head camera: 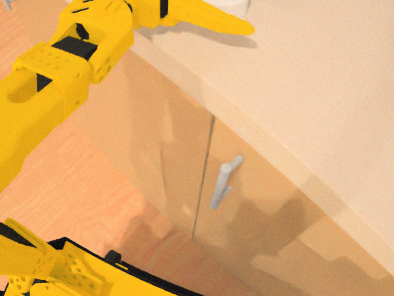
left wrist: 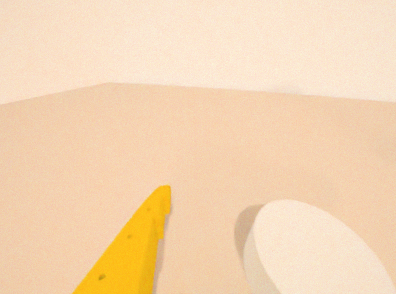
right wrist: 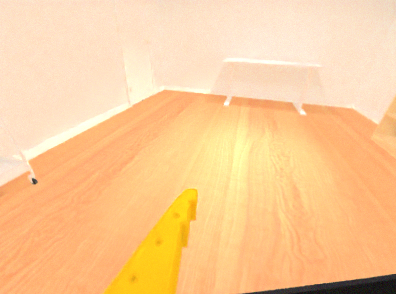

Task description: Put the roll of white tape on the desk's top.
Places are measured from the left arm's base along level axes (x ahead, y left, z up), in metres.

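Pixels of known places: left hand at its tool point: (left wrist: 169, 195); right hand at its tool point: (right wrist: 196, 200); left arm's base at its link origin: (head camera: 44, 285).
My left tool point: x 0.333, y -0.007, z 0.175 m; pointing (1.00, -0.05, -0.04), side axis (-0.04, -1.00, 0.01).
Observation:
Ahead of a thing's pixels: the offset from my left tool point to its middle. "spot": to the spot under its first point. Level surfaces: height alone.
The roll of white tape {dx -0.024, dy -0.061, dz -0.028 m} (head camera: 234, 6) (left wrist: 320, 245) lies flat on the pale top {dz -0.040 m} (head camera: 325, 75) (left wrist: 200, 145) of a wooden cabinet. It is cut off by the upper edge of the head camera view and shows at the lower right of the left wrist view. My left gripper (head camera: 245, 30) (left wrist: 164, 200) is fully open and empty, low over this top. One jaw lies left of the roll in the left wrist view, with a gap between them; the other jaw is out of that view. My right gripper (right wrist: 190, 202) is fully open and empty over the wooden floor.
The cabinet front has a grey handle {spot: dx -0.138, dy -0.120, dz -0.179 m} (head camera: 221, 185) below its top edge. My yellow cart base (head camera: 135, 282) is at the bottom. In the right wrist view a white table {dz -0.230 m} (right wrist: 272, 62) stands by the far wall, a caster leg (right wrist: 31, 172) is at left, and wooden furniture (right wrist: 389, 131) at right.

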